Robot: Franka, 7 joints.
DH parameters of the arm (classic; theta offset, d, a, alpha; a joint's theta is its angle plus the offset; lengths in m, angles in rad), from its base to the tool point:
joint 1: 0 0.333 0 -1.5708
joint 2: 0 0 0 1.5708
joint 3: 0 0.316 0.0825 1.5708
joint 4: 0 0 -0.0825 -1.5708
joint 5: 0 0.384 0 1.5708
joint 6: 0 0 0.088 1.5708
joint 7: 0 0.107 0 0
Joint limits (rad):
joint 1: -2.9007..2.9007
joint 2: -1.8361..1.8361
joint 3: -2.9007..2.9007
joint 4: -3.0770..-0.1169
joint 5: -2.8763..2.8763
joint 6: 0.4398..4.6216
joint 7: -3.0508..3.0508
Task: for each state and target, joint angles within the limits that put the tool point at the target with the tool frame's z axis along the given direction. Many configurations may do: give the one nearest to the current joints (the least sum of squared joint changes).
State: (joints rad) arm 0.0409 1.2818 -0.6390 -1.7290 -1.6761 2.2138 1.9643
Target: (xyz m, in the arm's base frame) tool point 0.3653 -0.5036 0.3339 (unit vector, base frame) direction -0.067 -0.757 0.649
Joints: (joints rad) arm 0.2668 1.0970 -1.3079 -1.9970 -1.8700 2.0224 1.9643
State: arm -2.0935 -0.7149 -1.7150 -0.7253 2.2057 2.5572 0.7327
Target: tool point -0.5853 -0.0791 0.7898 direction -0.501 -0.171 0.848
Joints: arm -1.2228 -0.5887 -1.3328 -1.5092 2.6910 2.2999 0.7327
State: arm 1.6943 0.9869 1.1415 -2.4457 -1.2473 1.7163 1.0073
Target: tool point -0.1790 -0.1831 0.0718 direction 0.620 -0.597 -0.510
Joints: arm 1.7117 1.6139 0.7281 -2.7858 -1.3340 2.2542 1.0073
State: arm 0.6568 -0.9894 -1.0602 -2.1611 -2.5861 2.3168 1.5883
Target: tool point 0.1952 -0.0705 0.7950 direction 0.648 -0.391 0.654
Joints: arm 0.6333 -1.3308 -0.3295 -2.3939 -2.4901 2.3461 1.5883
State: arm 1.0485 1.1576 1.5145 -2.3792 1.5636 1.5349 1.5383
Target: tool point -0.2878 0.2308 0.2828 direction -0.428 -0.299 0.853
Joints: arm 0.7789 1.0573 1.1989 -2.6393 1.3067 1.4615 1.5383
